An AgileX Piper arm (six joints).
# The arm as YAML. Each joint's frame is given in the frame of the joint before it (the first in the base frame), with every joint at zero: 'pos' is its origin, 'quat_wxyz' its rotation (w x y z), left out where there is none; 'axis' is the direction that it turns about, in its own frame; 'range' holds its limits. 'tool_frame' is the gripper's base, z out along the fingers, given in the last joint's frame.
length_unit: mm
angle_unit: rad
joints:
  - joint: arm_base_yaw
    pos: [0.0, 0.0, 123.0]
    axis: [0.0, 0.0, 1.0]
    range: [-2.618, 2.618]
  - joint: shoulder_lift
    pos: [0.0, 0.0, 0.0]
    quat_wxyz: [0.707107, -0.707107, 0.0, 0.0]
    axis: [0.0, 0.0, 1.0]
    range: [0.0, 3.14]
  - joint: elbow
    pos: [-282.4, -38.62, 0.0]
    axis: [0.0, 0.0, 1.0]
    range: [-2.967, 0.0]
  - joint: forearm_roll
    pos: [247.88, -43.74, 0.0]
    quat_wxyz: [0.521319, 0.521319, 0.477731, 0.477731]
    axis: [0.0, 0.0, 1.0]
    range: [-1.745, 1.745]
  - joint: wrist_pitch
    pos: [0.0, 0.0, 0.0]
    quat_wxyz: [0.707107, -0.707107, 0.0, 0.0]
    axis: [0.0, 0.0, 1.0]
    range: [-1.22, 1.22]
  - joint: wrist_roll
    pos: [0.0, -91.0, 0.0]
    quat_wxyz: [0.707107, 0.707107, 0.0, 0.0]
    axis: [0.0, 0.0, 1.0]
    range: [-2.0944, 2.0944]
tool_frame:
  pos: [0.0, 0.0, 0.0]
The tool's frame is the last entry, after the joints.
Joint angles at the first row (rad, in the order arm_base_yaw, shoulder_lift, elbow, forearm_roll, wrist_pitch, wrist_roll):
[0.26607, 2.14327, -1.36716, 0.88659, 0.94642, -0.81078]
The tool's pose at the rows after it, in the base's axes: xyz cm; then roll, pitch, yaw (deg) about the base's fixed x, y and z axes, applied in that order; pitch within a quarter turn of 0, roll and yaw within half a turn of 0:
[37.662 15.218 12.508 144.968 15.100 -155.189]
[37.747 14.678 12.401 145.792 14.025 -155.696]
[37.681 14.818 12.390 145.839 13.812 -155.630]
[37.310 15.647 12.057 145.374 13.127 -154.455]
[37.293 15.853 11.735 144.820 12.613 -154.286]
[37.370 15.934 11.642 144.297 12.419 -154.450]
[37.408 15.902 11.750 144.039 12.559 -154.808]
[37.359 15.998 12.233 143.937 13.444 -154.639]
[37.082 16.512 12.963 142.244 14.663 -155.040]
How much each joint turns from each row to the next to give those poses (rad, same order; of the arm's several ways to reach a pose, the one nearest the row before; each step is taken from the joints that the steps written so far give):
[-0.01766, 0.00002, -0.00001, -0.04940, 0.00187, 0.01249]
[-0.01041, -0.00001, 0.00001, -0.02635, 0.00162, 0.02476]
[0.00411, 0.00000, 0.00000, -0.00260, -0.00002, 0.00598]
[0.02128, 0.00897, 0.00001, 0.00358, 0.00612, 0.00000]
[0.00365, 0.01133, -0.00442, 0.00598, 0.00687, -0.00185]
[-0.00001, 0.00639, -0.00577, 0.00677, 0.00632, 0.00000]
[-0.00181, -0.00201, -0.00004, 0.00586, 0.00061, 0.00001]
[0.00181, -0.01227, 0.00181, 0.00648, -0.00002, -0.00725]
[0.00875, -0.01775, 0.00786, 0.03933, 0.00613, -0.01653]

